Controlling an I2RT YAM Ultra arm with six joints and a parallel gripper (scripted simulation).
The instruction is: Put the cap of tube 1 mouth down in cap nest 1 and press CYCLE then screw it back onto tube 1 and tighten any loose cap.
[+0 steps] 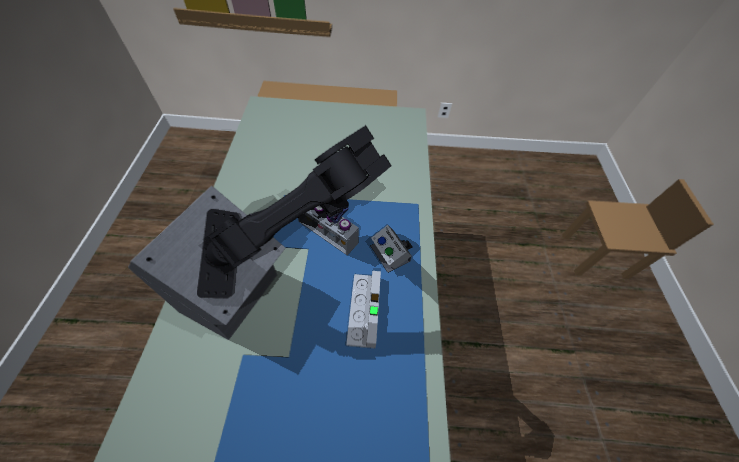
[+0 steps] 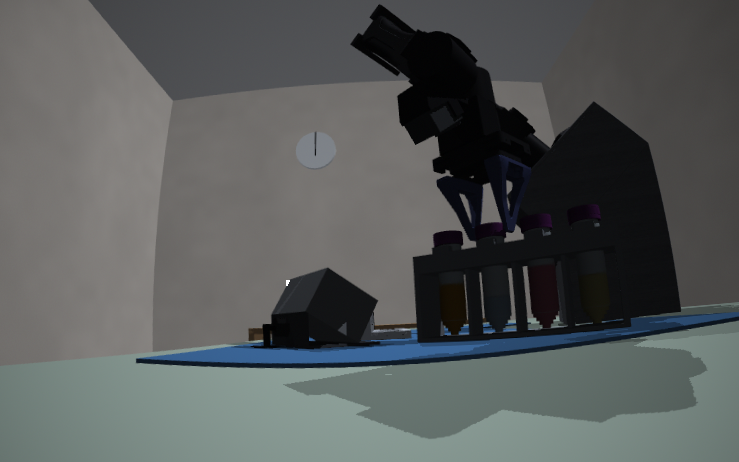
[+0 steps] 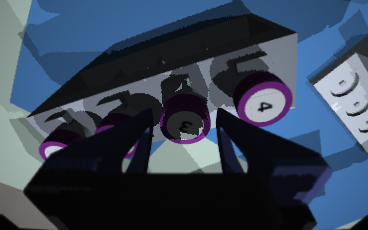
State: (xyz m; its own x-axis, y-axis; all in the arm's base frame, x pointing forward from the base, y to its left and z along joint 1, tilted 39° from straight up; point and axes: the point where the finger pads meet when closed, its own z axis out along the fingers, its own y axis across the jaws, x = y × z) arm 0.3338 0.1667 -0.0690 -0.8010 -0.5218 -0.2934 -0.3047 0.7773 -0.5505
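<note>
The green ready key is 150 mm ahead of my hand, 140 mm to the right of it and 50 mm below it. The rest, counted from my hand: key desk: 160 mm ahead, 120 mm to the right, 60 mm below; then threaded neck of tube 1: 80 mm to the left, 70 mm behind; then blue cycle key: 140 mm ahead, 90 mm to the right, 50 mm below.
</note>
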